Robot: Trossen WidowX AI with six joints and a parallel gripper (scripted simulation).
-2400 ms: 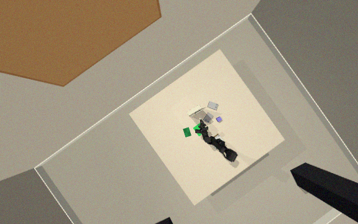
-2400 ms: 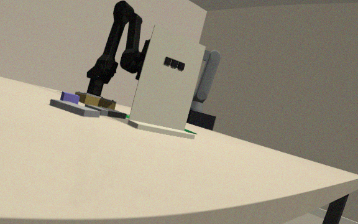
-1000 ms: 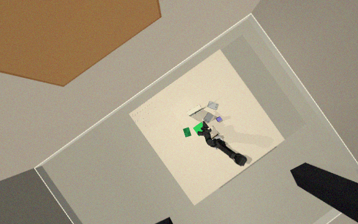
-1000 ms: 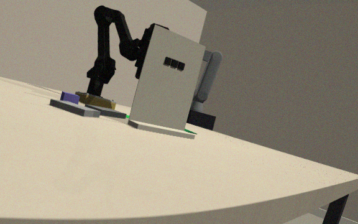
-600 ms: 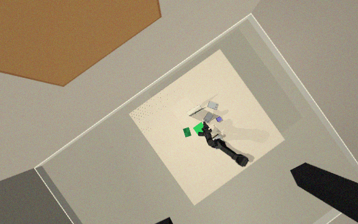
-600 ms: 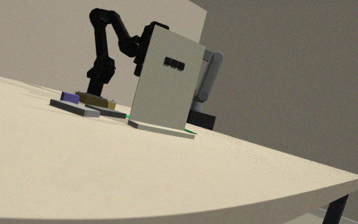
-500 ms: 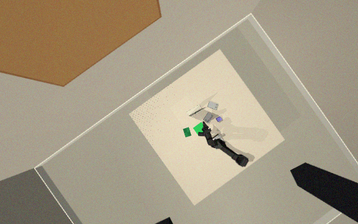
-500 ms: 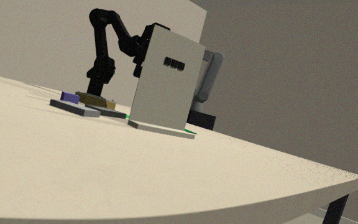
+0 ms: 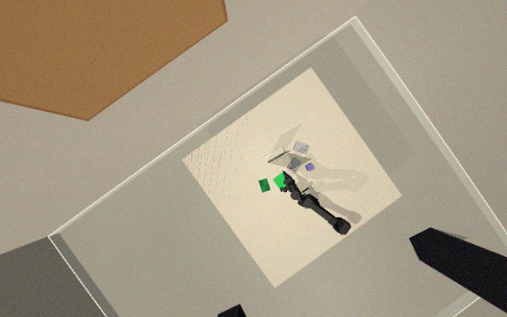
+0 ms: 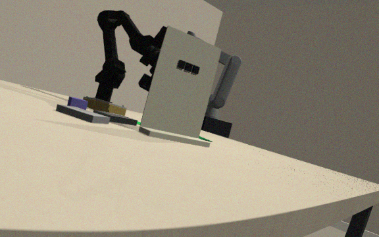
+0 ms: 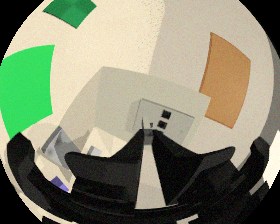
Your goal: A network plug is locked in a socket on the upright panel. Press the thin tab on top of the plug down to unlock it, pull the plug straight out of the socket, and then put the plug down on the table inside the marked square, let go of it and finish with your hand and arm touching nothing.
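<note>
My gripper tip is now 100 mm past the green marked square, 20 mm to the right of it and 160 mm above it. Also, from my gripper tip: network plug 10 mm ahead; dark green patch 60 mm behind, 170 mm to the left, 160 mm below; upright panel 120 mm ahead, 20 mm to the right, 50 mm below.
</note>
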